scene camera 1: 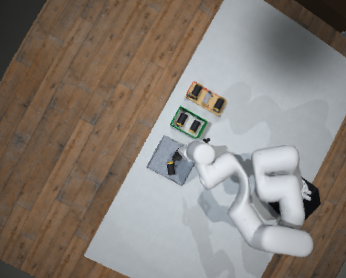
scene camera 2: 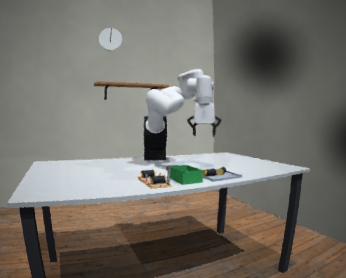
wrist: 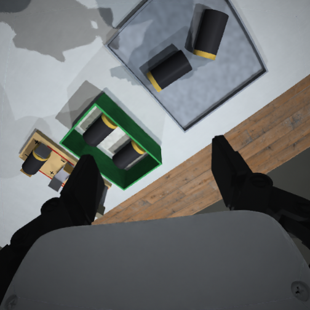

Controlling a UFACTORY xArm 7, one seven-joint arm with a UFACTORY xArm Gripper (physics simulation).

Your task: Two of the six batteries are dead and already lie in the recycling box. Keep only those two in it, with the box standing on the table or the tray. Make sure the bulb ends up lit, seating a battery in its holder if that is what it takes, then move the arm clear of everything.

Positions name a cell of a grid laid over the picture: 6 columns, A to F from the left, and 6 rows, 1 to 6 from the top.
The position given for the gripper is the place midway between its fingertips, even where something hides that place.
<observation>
In view: the gripper (wrist: C4), a grey tray (scene camera 1: C4), a tan holder board (wrist: B4), a green recycling box (wrist: C3) and a battery (wrist: D2).
The grey tray also shows in the wrist view (wrist: C1).
</observation>
